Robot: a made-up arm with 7 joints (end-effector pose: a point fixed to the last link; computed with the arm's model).
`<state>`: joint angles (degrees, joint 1 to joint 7).
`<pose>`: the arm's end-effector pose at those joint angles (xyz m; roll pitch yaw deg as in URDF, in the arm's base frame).
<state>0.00 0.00 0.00 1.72 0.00 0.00 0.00</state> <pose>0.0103 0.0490 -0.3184 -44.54 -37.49 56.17</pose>
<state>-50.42 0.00 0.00 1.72 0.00 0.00 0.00</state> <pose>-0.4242 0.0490 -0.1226 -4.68 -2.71 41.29</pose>
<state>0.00 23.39 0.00 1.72 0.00 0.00 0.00</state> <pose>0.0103 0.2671 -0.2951 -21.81 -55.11 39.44</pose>
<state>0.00 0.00 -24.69 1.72 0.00 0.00 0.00</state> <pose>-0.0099 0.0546 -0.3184 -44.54 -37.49 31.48</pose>
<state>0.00 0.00 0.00 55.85 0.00 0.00 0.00</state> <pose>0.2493 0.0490 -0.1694 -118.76 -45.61 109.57</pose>
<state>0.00 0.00 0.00 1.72 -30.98 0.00 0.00</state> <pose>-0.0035 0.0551 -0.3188 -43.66 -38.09 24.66</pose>
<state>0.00 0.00 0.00 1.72 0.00 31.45 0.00</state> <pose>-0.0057 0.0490 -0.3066 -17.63 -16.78 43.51</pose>
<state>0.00 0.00 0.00 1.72 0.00 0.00 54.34</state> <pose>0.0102 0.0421 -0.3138 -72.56 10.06 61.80</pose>
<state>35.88 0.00 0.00 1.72 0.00 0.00 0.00</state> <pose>0.3364 0.0490 -0.2068 -92.16 -48.77 89.90</pose>
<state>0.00 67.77 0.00 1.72 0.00 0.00 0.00</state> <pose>0.0103 0.5803 -0.0327 63.49 -57.18 -35.41</pose>
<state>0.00 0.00 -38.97 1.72 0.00 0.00 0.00</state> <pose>-0.0199 0.0616 -0.3184 -44.54 -37.49 17.20</pose>
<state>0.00 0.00 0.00 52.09 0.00 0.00 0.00</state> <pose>0.2383 0.0490 -0.1864 -113.58 -46.75 105.84</pose>
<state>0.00 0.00 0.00 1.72 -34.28 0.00 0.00</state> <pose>-0.0047 0.0561 -0.3188 -43.54 -38.13 21.29</pose>
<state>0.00 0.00 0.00 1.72 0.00 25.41 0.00</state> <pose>-0.0032 0.0490 -0.3095 -22.08 -21.11 44.95</pose>
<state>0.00 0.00 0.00 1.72 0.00 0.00 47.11</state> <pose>0.0102 0.0428 -0.3148 -69.16 3.67 62.43</pose>
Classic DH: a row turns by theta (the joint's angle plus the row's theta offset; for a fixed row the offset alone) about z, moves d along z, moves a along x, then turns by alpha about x. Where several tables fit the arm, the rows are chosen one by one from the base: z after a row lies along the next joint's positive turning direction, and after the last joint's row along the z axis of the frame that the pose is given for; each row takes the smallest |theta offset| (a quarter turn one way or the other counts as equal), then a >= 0, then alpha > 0; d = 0 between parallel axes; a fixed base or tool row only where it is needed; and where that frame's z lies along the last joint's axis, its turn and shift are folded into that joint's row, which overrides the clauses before.
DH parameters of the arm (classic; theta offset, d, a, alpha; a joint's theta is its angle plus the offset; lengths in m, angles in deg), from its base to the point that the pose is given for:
base (fixed): 0 0.241 0.001 90
joint 1: -90 -0.102 0.021 -90
joint 2: -90 0.012 0.004 90
joint 3: -90 -0.23 0.029 -90
joint 4: 0 0.021 -0.021 90
joint 5: 0 -0.275 -0.01 90
joint 6: -90 -0.027 0.025 -90
joint 7: -87.07 0.0263 -0.0005 36.21
tool (fixed): -51.11 -0.0153 0 0

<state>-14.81 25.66 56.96 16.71 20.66 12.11 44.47</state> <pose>-0.0192 0.3534 -0.2387 -81.61 -22.28 137.21</pose>
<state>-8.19 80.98 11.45 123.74 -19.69 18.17 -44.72</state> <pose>0.2303 0.1635 0.1809 108.89 12.41 -165.68</pose>
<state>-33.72 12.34 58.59 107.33 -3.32 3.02 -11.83</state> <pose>0.1009 0.3187 0.0522 160.88 -39.26 -140.37</pose>
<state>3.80 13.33 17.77 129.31 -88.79 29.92 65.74</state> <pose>0.2152 0.1671 0.1915 82.94 -63.05 -101.97</pose>
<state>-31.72 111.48 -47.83 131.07 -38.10 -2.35 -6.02</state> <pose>0.0063 0.1916 0.0250 -36.04 -66.72 -94.11</pose>
